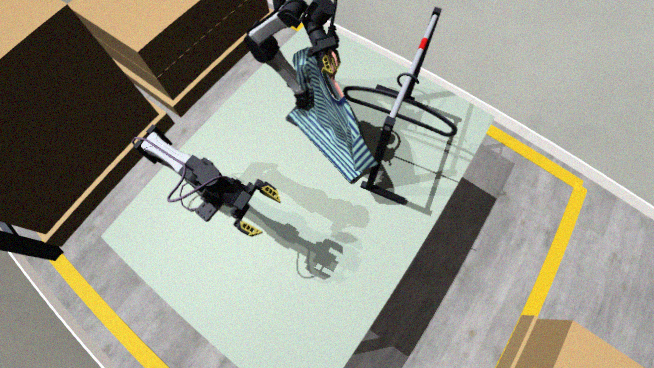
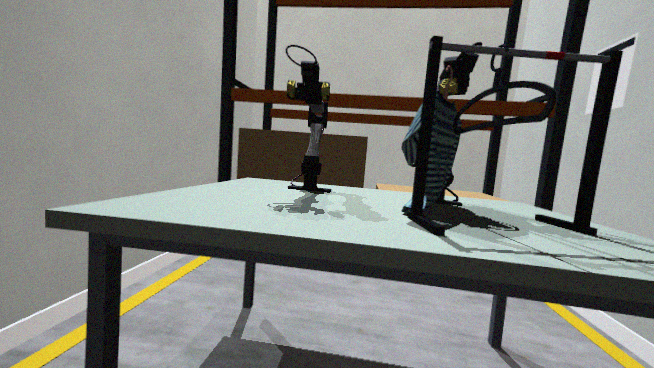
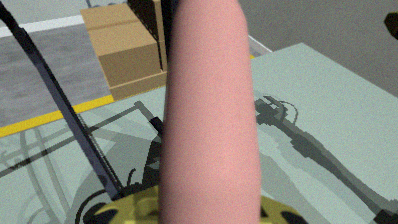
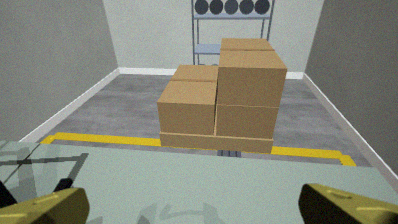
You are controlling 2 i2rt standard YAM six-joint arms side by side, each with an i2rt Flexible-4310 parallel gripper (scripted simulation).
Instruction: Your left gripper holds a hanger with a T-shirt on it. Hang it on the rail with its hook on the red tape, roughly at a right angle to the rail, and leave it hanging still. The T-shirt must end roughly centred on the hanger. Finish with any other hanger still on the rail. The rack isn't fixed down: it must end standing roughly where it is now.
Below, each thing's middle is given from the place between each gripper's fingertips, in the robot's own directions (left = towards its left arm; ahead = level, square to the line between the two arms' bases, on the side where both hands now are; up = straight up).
The black hanger [image 2: 550,93] is 220 mm ahead of my left hand, 90 mm to the left of it and 40 mm below it. Round my left hand: pink hanger [image 3: 209,159] 30 mm below.
Now: the pink hanger 470 mm to the left of my right hand [image 2: 307,88], 150 mm behind it and 20 mm above it. Round my right hand: black hanger (560 mm to the left, 70 mm ahead).
